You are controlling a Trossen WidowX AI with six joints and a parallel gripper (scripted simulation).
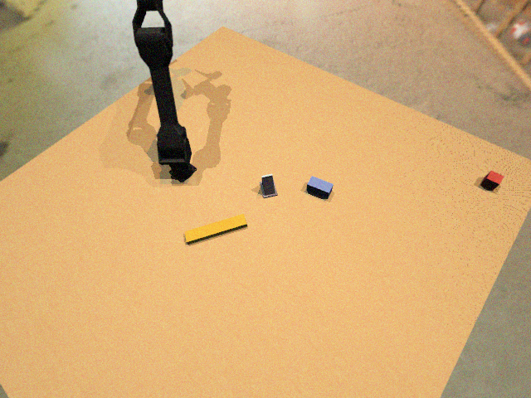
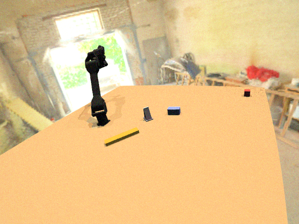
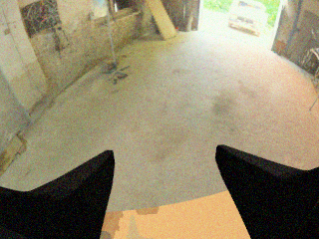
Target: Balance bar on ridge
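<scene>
My gripper tip is now 660 mm short of the yellow bar, 450 mm to the left of it and 240 mm above it. Round my gripper tip: blue block (810 mm ahead, 240 mm below, 170 mm to the right); then small red block (1170 mm ahead, 240 mm below, 130 mm to the left).
</scene>
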